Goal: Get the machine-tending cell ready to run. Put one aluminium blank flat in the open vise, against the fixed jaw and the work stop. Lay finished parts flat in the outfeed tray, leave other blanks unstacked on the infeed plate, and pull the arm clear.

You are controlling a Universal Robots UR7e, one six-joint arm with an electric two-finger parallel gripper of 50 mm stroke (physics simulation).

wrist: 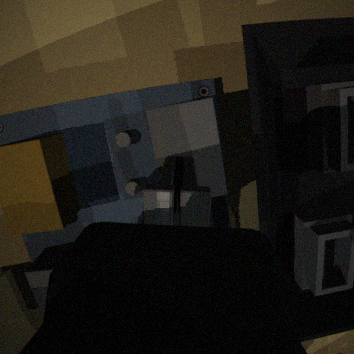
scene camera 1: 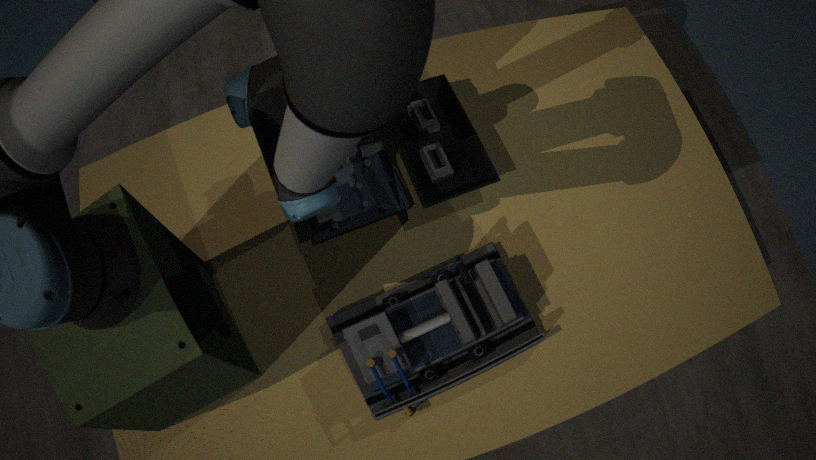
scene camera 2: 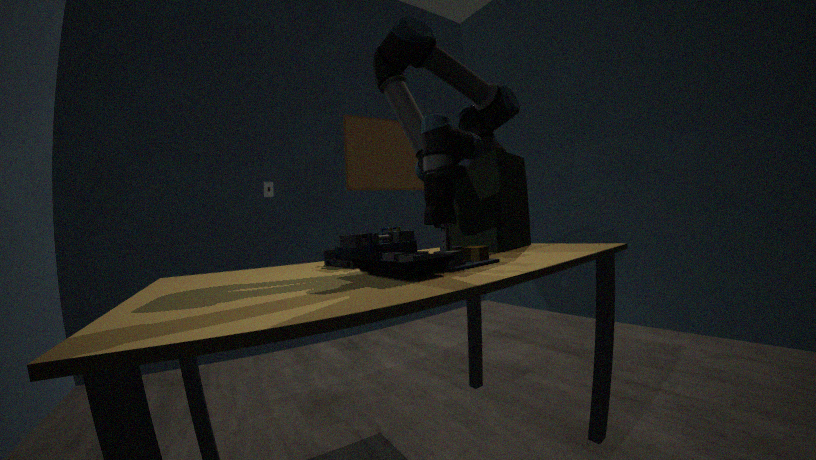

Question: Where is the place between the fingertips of the gripper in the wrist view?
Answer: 178, 173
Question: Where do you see a moving jaw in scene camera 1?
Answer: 450, 302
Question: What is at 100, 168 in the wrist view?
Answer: A blue infeed plate.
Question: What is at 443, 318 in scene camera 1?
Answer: A vise screw.
